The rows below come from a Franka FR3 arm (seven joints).
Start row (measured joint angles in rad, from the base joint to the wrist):
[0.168 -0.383 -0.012 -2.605 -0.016 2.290 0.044]
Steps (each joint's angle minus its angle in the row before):
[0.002 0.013 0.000 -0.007 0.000 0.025 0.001]
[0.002 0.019 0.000 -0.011 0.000 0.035 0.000]
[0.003 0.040 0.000 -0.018 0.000 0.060 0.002]
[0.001 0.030 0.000 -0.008 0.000 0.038 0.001]
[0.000 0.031 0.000 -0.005 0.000 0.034 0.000]
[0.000 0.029 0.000 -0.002 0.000 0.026 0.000]
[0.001 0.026 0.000 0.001 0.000 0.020 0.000]
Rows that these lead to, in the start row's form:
[0.170 -0.370 -0.012 -2.612 -0.016 2.315 0.045]
[0.172 -0.351 -0.012 -2.623 -0.016 2.350 0.045]
[0.175 -0.311 -0.012 -2.641 -0.016 2.410 0.047]
[0.176 -0.281 -0.012 -2.649 -0.016 2.448 0.048]
[0.176 -0.250 -0.012 -2.654 -0.016 2.482 0.048]
[0.176 -0.221 -0.012 -2.656 -0.016 2.508 0.048]
[0.177 -0.195 -0.012 -2.655 -0.016 2.528 0.048]

